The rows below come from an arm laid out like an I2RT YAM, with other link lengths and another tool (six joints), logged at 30 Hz.
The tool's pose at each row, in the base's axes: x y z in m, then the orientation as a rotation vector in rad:
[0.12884, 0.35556, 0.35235, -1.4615, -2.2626, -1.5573]
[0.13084, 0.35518, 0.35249, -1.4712, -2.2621, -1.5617]
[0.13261, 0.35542, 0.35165, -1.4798, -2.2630, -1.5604]
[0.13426, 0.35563, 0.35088, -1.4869, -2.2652, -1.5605]
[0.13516, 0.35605, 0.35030, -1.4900, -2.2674, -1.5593]
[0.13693, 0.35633, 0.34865, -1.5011, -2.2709, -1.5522]
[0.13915, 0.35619, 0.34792, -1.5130, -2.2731, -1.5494]
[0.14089, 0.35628, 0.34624, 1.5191, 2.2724, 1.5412]
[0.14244, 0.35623, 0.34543, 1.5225, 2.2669, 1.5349]
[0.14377, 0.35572, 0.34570, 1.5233, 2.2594, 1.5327]
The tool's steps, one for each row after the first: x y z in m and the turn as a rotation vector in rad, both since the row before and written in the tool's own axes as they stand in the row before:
[-0.00130, 0.00147, 0.00054, -0.0053, -0.0064, 0.0015]
[-0.00123, 0.00064, 0.00140, -0.0011, -0.0061, 0.0017]
[-0.00114, 0.00061, 0.00130, -0.0018, -0.0059, 0.0001]
[-0.00049, 0.00023, 0.00102, 0.0001, -0.0031, -0.0005]
[-0.00157, 0.00006, 0.00186, 0.0023, -0.0088, 0.0020]
[-0.00165, 0.00102, 0.00131, -0.0009, -0.0089, 0.0019]
[-0.00167, 0.00002, 0.00175, 0.0008, -0.0085, 0.0002]
[-0.00124, 0.00050, 0.00112, -0.0014, -0.0069, 0.0006]
[-0.00094, 0.00110, 0.00014, -0.0043, -0.0054, -0.0003]

